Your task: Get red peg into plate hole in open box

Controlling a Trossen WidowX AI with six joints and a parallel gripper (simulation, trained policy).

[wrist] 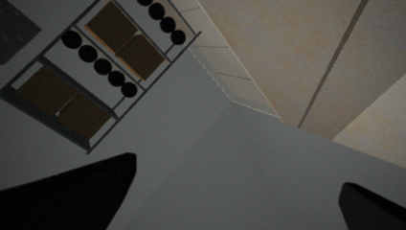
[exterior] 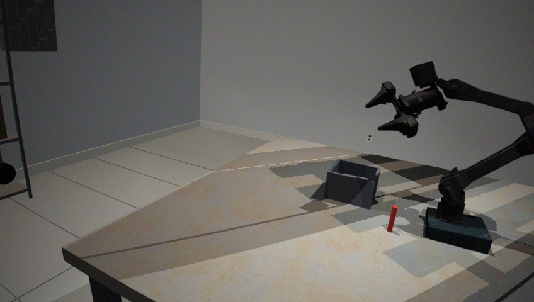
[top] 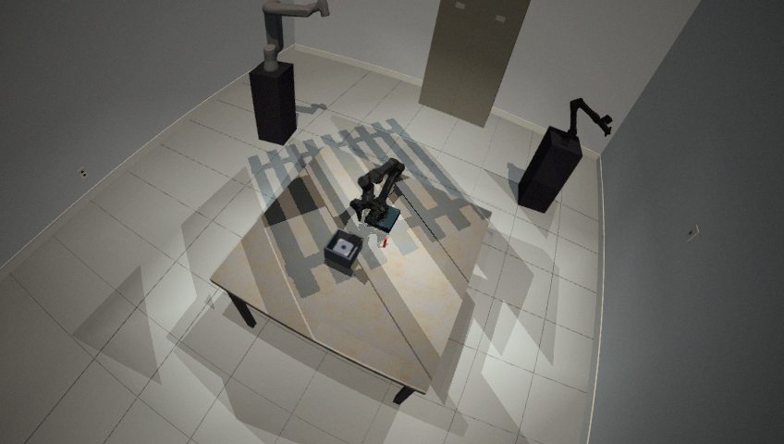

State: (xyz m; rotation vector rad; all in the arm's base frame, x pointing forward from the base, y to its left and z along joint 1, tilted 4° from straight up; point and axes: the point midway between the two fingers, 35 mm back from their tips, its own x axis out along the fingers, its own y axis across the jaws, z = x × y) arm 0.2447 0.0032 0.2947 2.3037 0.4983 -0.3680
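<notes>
Right now the red peg is 11 cm behind my gripper tip, 10 cm to the left of it and 27 cm below it. The rest, counted from my gripper tip: grey box: 2 cm ahead, 11 cm to the right, 28 cm below; pale plate: 2 cm ahead, 11 cm to the right, 26 cm below.
</notes>
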